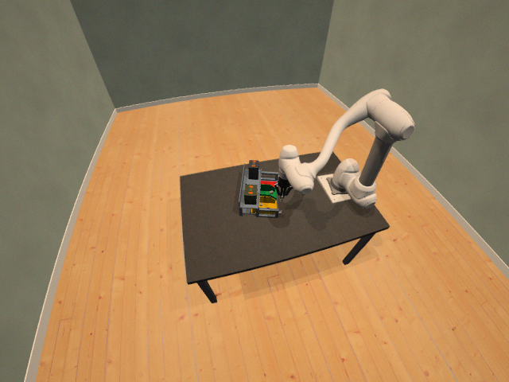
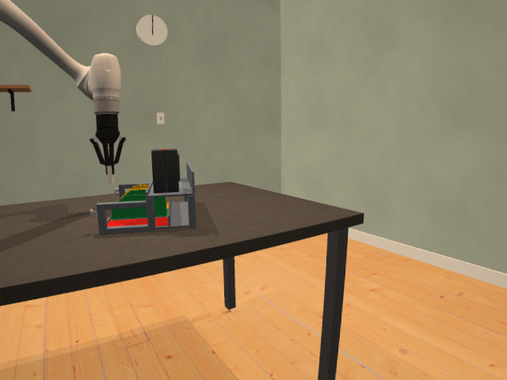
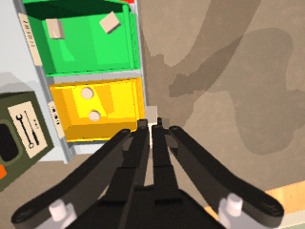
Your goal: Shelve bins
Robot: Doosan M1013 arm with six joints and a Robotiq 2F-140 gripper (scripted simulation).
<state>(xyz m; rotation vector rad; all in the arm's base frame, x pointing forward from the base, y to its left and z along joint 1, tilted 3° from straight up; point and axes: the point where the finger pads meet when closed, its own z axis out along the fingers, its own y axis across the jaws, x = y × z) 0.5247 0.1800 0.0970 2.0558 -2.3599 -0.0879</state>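
My hand is 11 cm short of the yellow bin, 9 cm above it and 2 cm to the left of it. The rest, counted from my hand: green bin 13 cm to the right, 10 cm ahead, 9 cm below.
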